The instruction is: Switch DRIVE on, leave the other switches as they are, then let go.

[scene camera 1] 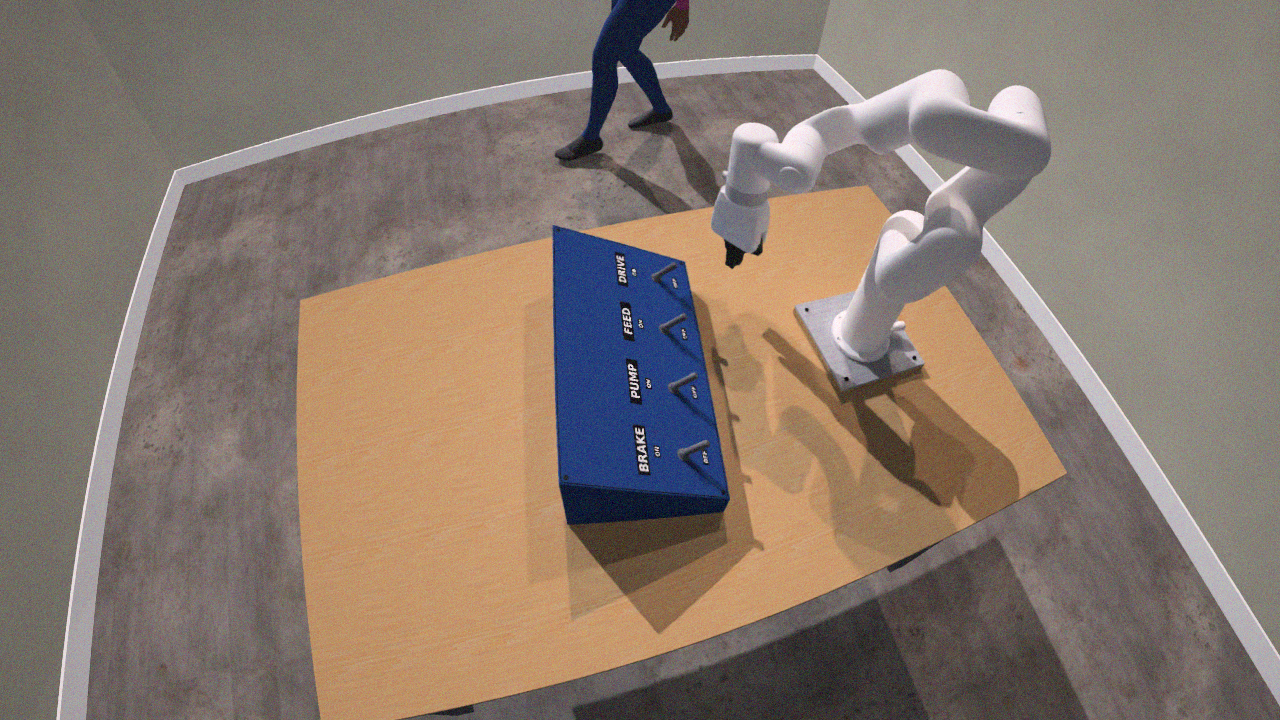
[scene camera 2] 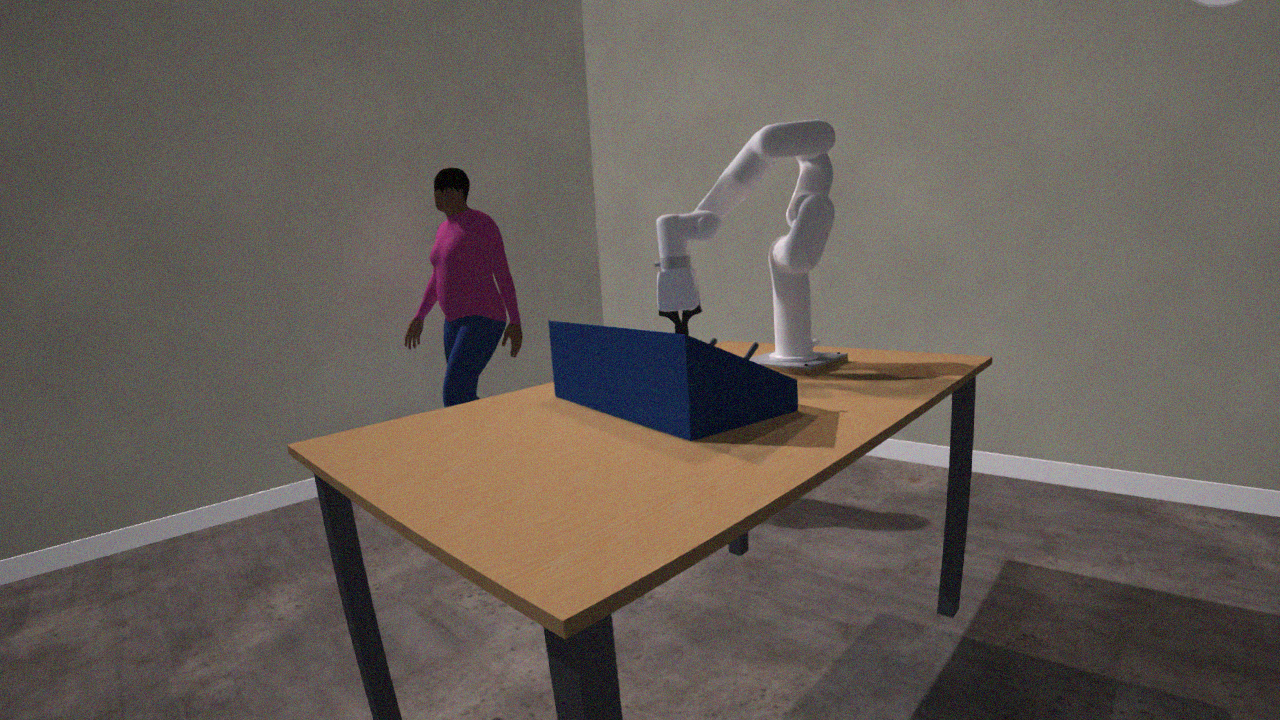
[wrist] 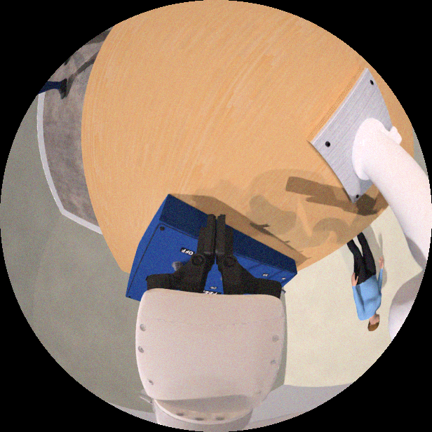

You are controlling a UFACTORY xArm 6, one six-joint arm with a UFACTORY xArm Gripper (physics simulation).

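Places are measured from the arm's base along level axes (x ahead, y left, z up), in metres.
Where they show: gripper, fingertip midpoint: (scene camera 1: 733, 263); arm's base, link origin: (scene camera 1: 860, 336) (scene camera 2: 794, 357).
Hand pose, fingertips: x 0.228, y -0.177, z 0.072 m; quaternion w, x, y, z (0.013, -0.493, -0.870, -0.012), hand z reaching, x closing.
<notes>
Each offset is from my fingertips to the centre of the thing. Level surfaces: height alone.
A blue sloped switch panel @[0.169 m left, 0.255 m ahead, 0.031 m down] (scene camera 1: 590, 358) (scene camera 2: 617, 371) (wrist: 150, 260) stands on the table. In scene camera 1, the DRIVE lever @[0.005 m left, 0.139 m ahead, 0.018 m up] (scene camera 1: 664, 273), FEED lever @[0.124 m left, 0.159 m ahead, 0.018 m up] (scene camera 1: 673, 325), PUMP lever @[0.242 m left, 0.178 m ahead, 0.018 m up] (scene camera 1: 682, 384) and BRAKE lever @[0.361 m left, 0.198 m ahead, 0.018 m up] (scene camera 1: 693, 451) all lean to their OFF marks. In the wrist view, the DRIVE lever (wrist: 176, 265) is partly hidden by my gripper. My gripper (scene camera 1: 733, 265) (scene camera 2: 682, 333) (wrist: 216, 222) is shut and empty, pointing down. It is near the DRIVE end, on the OFF side of that lever, apart from it in scene camera 1. The panel hides the fingertips' lower ends in scene camera 2.
The arm's base plate (scene camera 1: 823, 331) (wrist: 345, 145) is fixed on the wooden table @[0.094 m down] (scene camera 1: 402, 402) (scene camera 2: 537, 501) (wrist: 200, 100), across from the panel's OFF side. A person in a pink top (scene camera 2: 469, 268) walks behind the table. A person in a light blue top (wrist: 367, 295) shows in the wrist view.
</notes>
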